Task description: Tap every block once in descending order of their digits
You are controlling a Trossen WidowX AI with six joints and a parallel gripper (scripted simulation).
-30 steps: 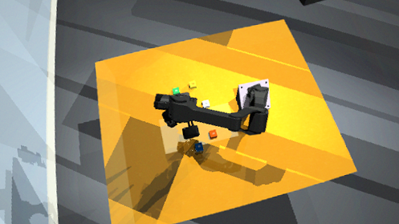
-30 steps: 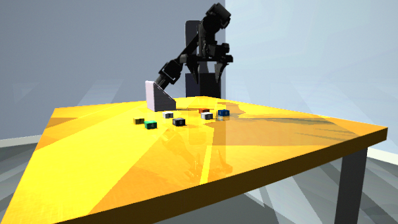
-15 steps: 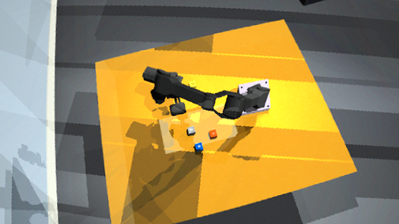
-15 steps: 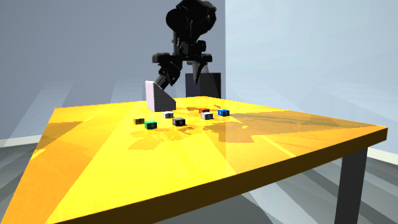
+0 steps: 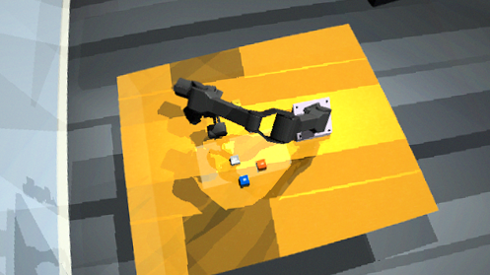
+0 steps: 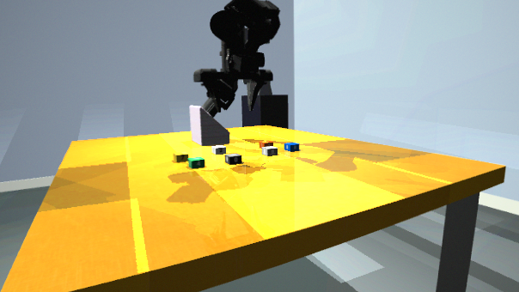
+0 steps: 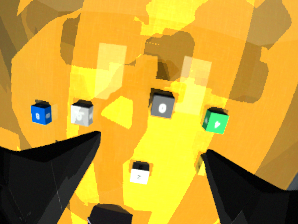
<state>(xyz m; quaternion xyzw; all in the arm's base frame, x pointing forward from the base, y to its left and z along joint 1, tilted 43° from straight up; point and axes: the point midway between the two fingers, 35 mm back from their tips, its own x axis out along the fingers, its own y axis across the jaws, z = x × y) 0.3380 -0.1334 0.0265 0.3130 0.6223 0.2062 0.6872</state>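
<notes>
Right now the blue block is 21 cm to the left of my gripper tip, 12 cm below it and 3 cm behind it. Also, from my gripper tip: grey block: 12 cm to the left, 12 cm below, 2 cm behind; green block: 12 cm below, 10 cm to the right, 2 cm behind; black block: 12 cm below, 1 cm to the right.
</notes>
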